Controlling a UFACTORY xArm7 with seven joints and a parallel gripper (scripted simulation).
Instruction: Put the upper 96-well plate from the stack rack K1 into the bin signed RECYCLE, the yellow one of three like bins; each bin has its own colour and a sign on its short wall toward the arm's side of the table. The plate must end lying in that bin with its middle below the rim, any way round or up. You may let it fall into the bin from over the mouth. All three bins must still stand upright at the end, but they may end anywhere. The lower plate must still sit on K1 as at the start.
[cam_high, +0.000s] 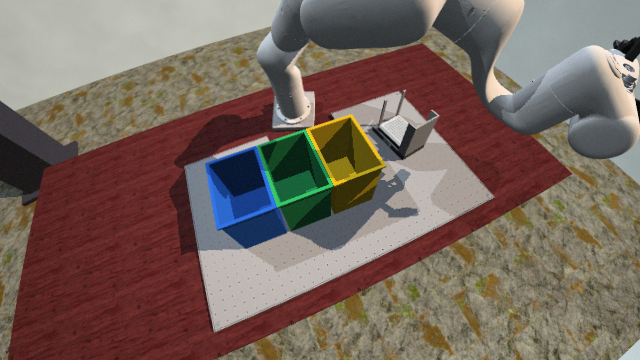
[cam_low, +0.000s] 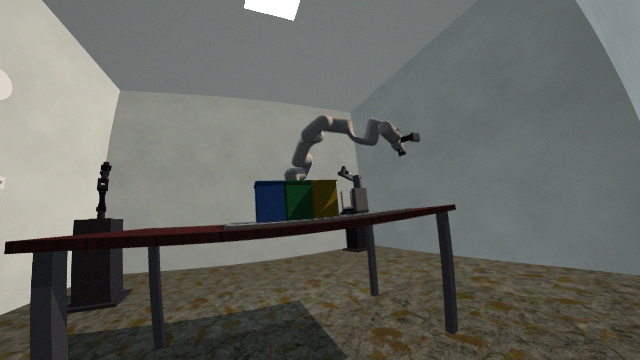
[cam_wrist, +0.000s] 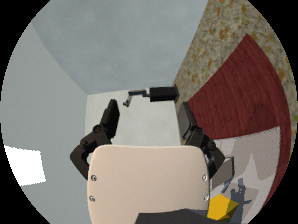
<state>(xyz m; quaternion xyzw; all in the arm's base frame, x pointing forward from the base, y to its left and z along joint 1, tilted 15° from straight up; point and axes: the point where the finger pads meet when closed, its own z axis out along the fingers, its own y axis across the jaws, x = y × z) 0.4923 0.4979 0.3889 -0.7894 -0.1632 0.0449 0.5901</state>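
Now: hand 330 mm above the white 96-well plate, 270 mm past it and 200 mm to the left of it. Round my hand: dark plate: 340 mm below, 270 mm behind, 200 mm to the right; grey side wall: 280 mm below, 200 mm to the right, 200 mm behind; yellow bin: 470 mm to the right, 280 mm below, 240 mm behind.
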